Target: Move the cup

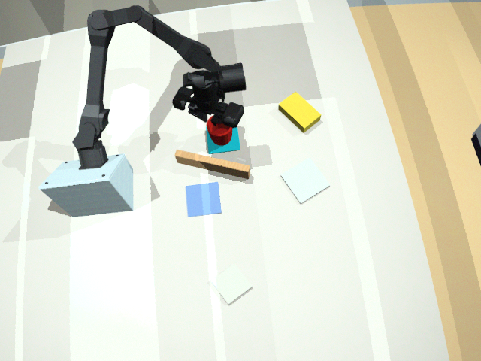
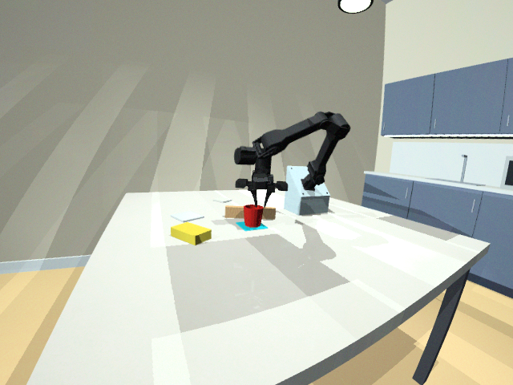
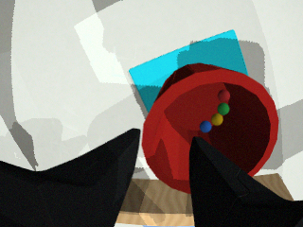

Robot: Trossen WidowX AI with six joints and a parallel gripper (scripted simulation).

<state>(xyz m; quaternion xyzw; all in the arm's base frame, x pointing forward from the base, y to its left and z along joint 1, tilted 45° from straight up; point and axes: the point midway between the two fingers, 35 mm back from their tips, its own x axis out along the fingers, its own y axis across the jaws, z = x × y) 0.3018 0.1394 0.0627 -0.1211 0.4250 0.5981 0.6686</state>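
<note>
My gripper tip is now 2 cm short of the red cup, 1 cm to the left of it and 3 cm above it. Round my gripper tip: wooden bar: 11 cm to the right, 6 cm below; cyan pad: 3 cm ahead, 1 cm to the right, 8 cm below; blue pad: 3 cm behind, 20 cm to the right, 8 cm below.
</note>
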